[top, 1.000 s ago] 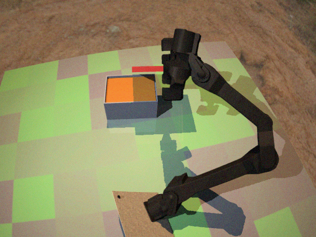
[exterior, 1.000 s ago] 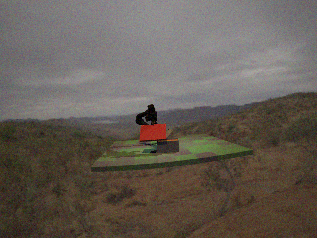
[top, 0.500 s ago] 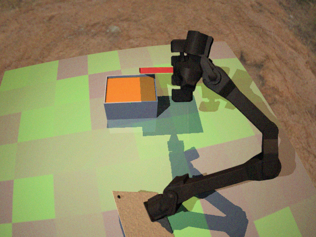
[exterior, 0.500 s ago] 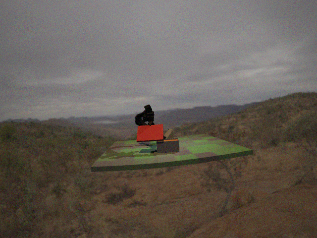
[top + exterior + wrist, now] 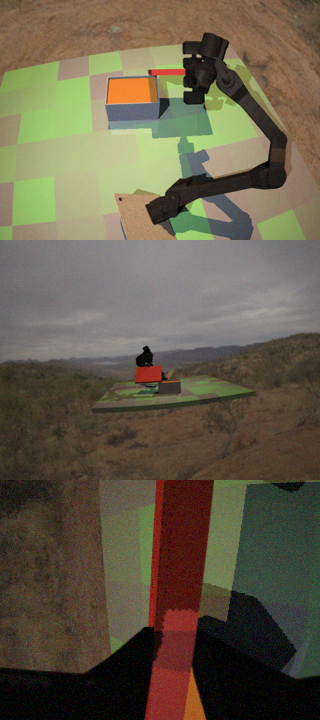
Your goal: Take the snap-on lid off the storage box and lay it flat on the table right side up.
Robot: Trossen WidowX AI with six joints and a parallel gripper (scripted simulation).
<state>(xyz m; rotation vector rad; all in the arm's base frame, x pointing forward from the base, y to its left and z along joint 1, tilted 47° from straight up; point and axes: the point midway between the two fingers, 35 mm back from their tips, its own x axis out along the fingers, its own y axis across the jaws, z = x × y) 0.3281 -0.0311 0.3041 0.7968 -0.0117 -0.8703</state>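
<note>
My gripper tip is 60 mm short of the red lid, 20 mm to the left of it and 50 mm above it. The rest, counted from my gripper tip: storage box: 110 mm ahead, 160 mm to the left, 180 mm below.
</note>
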